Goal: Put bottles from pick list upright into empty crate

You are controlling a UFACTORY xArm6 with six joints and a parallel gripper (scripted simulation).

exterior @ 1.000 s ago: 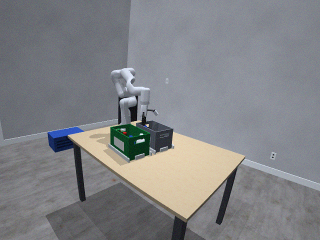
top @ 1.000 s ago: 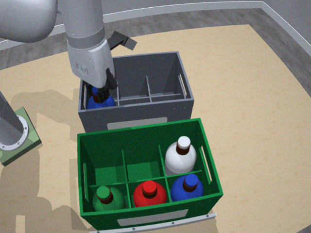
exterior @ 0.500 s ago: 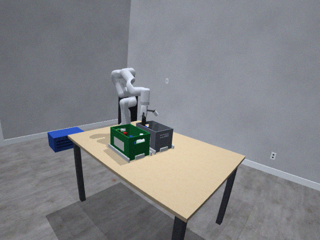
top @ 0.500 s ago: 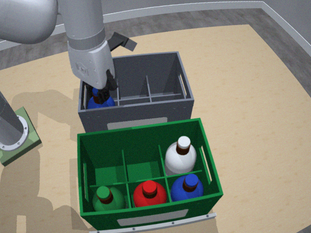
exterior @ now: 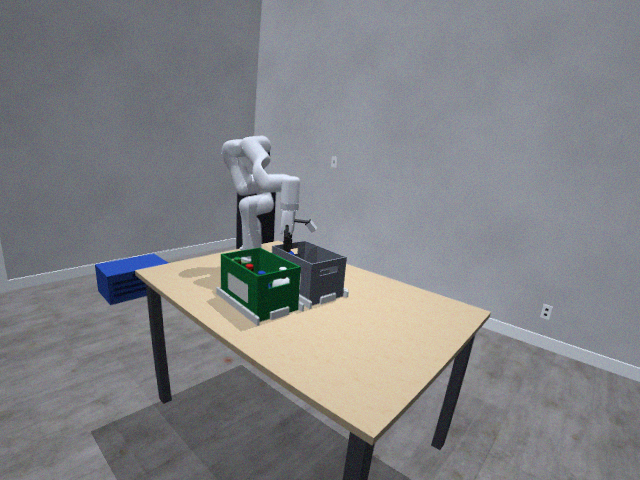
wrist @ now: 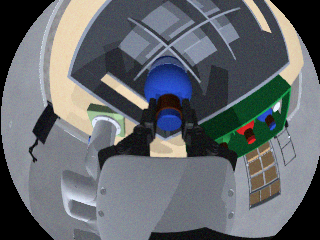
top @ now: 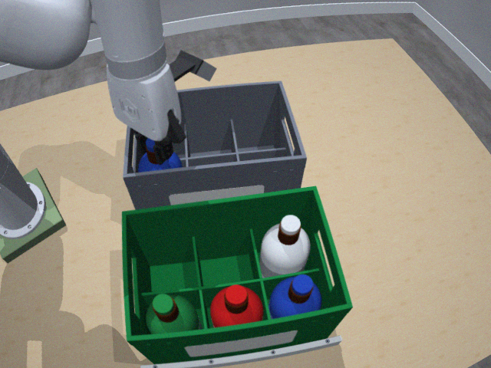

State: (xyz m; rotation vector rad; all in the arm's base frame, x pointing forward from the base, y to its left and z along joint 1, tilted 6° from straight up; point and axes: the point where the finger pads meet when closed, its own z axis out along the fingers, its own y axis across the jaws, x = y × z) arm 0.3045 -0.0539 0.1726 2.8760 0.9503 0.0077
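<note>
The grey crate lies 90 mm ahead of my hand, 30 mm to the left of it and 100 mm below it. From my hand the other things lie so: green crate (50 mm ahead, 210 mm to the right, 100 mm below); white-label bottle (150 mm ahead, 170 mm to the right, 100 mm below); green bottle (40 mm behind, 240 mm to the right, 100 mm below).
</note>
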